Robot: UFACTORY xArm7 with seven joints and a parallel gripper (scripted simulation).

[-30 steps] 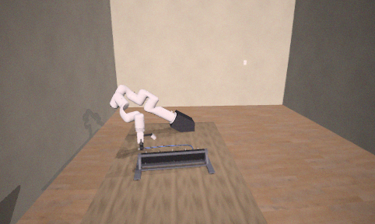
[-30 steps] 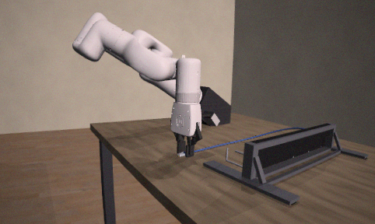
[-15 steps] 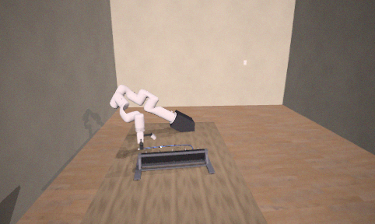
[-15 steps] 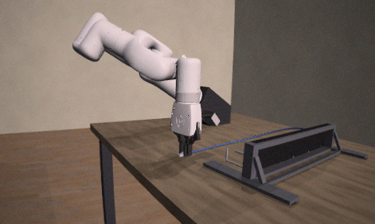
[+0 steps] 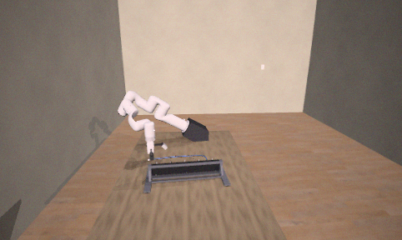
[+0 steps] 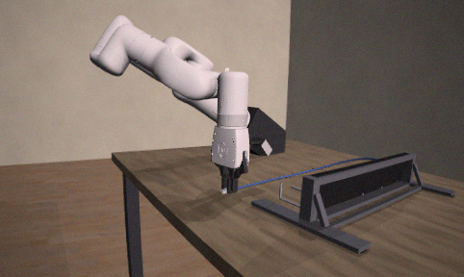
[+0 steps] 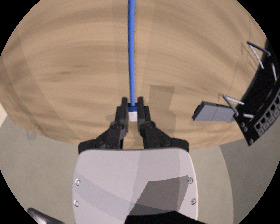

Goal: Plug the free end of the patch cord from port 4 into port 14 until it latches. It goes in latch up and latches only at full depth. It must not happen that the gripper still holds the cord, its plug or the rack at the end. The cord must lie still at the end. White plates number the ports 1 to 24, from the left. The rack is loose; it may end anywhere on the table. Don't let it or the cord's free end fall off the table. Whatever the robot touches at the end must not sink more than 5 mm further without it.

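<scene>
Right now my hand is 2 cm to the left of the pale plug and 1 cm above it.
</scene>
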